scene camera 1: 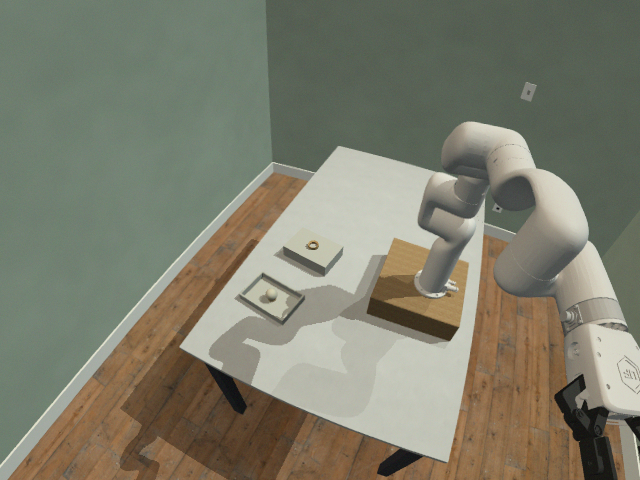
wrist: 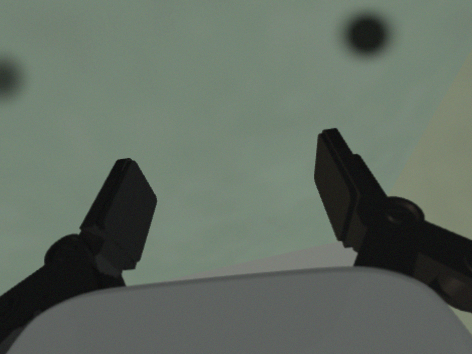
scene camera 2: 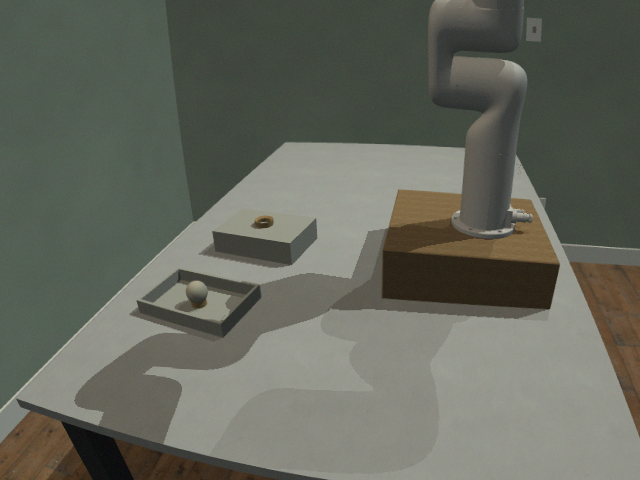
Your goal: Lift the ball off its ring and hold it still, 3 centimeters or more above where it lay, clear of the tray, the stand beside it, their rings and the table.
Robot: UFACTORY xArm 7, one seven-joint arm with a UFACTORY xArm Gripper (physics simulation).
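Where they show: gripper, fingertip midpoint: [wrist: 228,167]; arm's base at its link origin: [scene camera 1: 431,284] [scene camera 2: 482,225].
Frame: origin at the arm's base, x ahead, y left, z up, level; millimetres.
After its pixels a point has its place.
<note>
A pale cream ball [scene camera 1: 271,293] @(x 497, y 222, z -46 mm) [scene camera 2: 196,291] @(x 494, y 229, z -53 mm) rests on its ring [scene camera 2: 201,303] @(x 490, y 226, z -75 mm) inside the shallow grey tray [scene camera 1: 257,313] @(x 515, y 278, z -93 mm) [scene camera 2: 177,319] @(x 514, y 279, z -82 mm). The ring is mostly hidden under the ball. The low grey stand [scene camera 1: 303,258] @(x 469, y 25, z -54 mm) [scene camera 2: 252,250] @(x 465, y 26, z -74 mm) is on the table beside the tray, with a brass-coloured ring [scene camera 1: 308,244] @(x 474, y -30, z -33 mm) [scene camera 2: 263,225] @(x 452, y -20, z -37 mm) lying on its top. My gripper [wrist: 228,167] @(x -182, y 681, z 568 mm) is open and empty. In scene camera 1 it is at the lower right, beyond the table's edge and far from the ball, partly cut off. It does not show in scene camera 2.
The arm's base is on a wooden block [scene camera 1: 408,316] @(x 43, y 137, z -31 mm) [scene camera 2: 465,279] @(x 37, y 137, z -42 mm) on the right part of the pale table [scene camera 1: 341,180] @(x 536, y -571, z -93 mm) [scene camera 2: 336,170] @(x 405, y -571, z -93 mm). Arm shadows fall across the table and part of the tray. Green walls [scene camera 1: 129,129] [wrist: 225,75] stand around the room.
</note>
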